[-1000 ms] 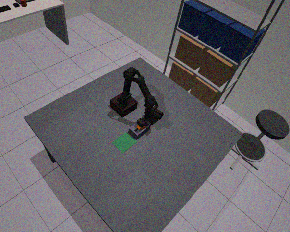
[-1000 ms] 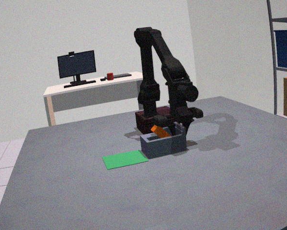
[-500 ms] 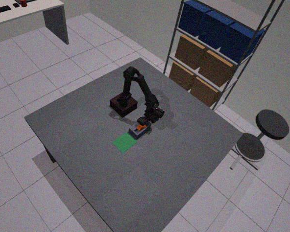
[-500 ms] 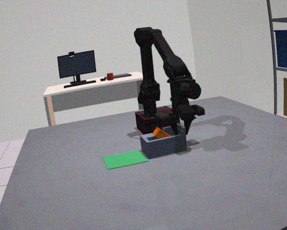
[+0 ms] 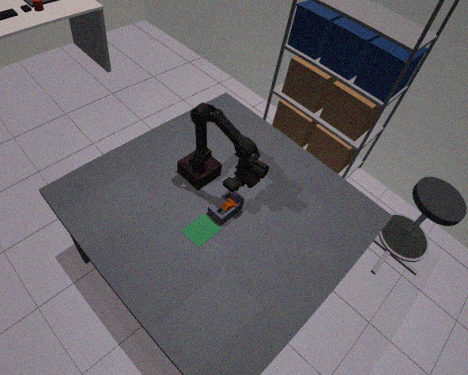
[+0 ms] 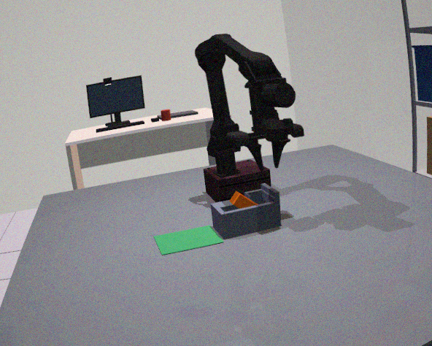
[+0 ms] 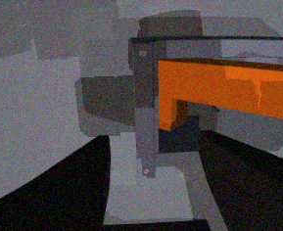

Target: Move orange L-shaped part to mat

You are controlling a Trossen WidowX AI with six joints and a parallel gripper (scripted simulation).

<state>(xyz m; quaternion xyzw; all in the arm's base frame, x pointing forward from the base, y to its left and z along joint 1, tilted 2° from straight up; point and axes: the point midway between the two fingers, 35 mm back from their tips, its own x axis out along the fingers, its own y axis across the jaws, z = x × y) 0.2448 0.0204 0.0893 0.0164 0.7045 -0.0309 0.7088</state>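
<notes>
My gripper tip is 1 cm past the orange L-shaped part, 4 cm to the left of it and 10 cm above it. Round my gripper tip: green mat (2 cm behind, 22 cm to the right, 15 cm below).
</notes>
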